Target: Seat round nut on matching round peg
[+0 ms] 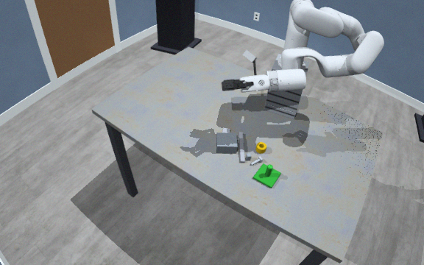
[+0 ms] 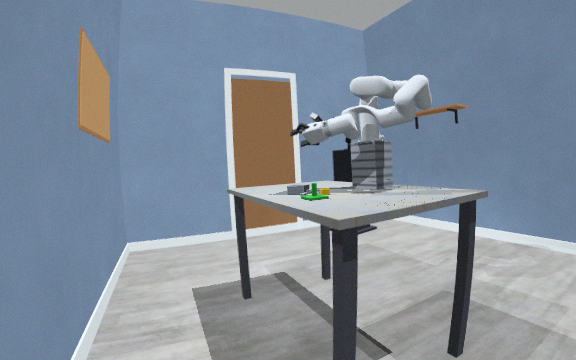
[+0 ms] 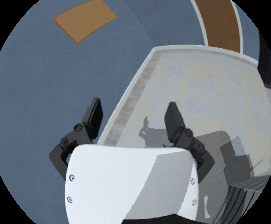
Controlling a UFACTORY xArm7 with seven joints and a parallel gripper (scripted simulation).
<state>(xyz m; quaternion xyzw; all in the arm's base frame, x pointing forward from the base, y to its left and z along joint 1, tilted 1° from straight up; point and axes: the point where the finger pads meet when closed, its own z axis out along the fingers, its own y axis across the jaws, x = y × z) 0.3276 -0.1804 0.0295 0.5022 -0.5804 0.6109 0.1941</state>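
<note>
The bolt is 6 cm ahead of my hand, 18 cm to the left of it and 25 cm below it. Also, from my hand: long grey bar 2 cm ahead, 10 cm to the left, 25 cm below; then grey block 4 cm ahead, 4 cm to the left, 24 cm below.
</note>
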